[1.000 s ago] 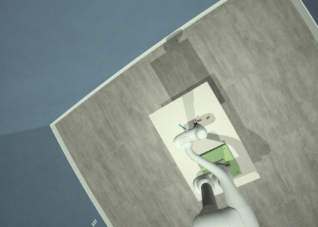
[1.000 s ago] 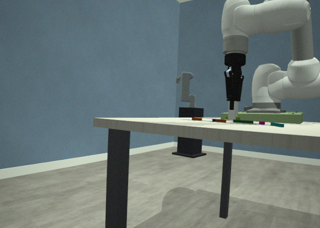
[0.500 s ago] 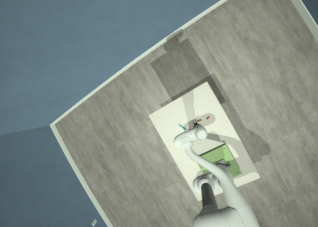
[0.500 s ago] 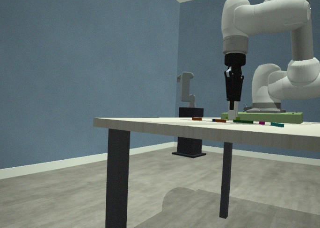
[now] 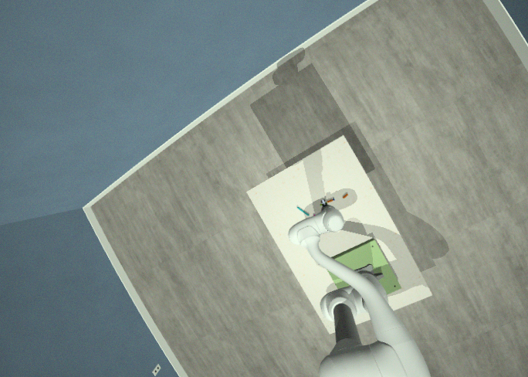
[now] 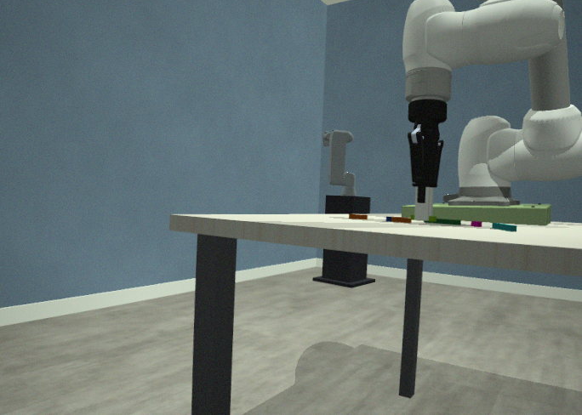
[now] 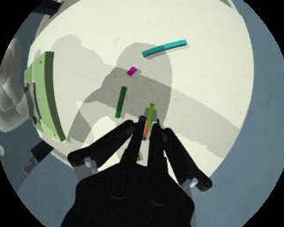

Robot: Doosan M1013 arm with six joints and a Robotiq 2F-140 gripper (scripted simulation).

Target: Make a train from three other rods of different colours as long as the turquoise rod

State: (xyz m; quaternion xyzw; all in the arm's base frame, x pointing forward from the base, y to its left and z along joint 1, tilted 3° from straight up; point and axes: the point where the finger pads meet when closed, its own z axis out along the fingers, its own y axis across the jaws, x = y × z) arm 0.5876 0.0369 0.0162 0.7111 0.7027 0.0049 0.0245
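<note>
Now: hand 70 mm to the left of the small blue rod and 40 mm above it. Round my hand: green rod: 70 mm behind, 10 mm to the left, 40 mm below; magenta rod: 60 mm behind, 90 mm to the left, 40 mm below; lime rod: 30 mm below.
</note>
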